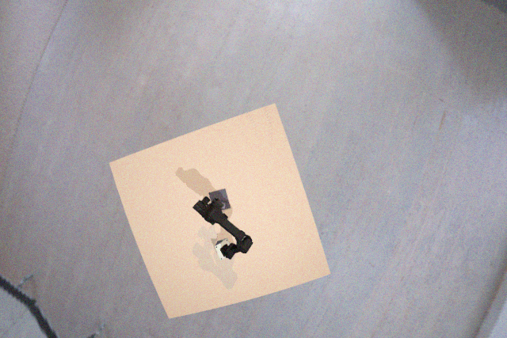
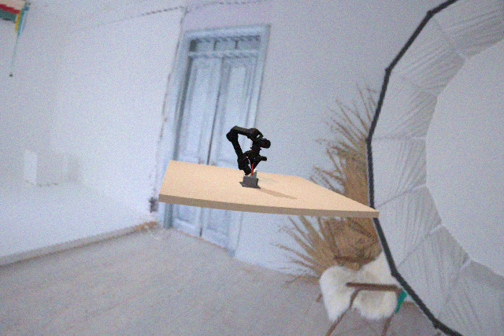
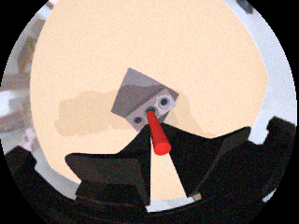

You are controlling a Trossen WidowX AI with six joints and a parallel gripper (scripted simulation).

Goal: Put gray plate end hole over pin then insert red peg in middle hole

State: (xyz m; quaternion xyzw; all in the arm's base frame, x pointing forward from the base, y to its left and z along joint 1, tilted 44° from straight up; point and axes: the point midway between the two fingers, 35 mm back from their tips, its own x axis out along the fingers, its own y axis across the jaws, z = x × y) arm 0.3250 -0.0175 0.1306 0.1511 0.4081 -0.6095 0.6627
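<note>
Right now the gray plate is 7 cm below my gripper tip. From my gripper tip the other things lie so: base 11 cm below, 1 cm to the left, 1 cm ahead; then red peg right at my gripper tip.
</note>
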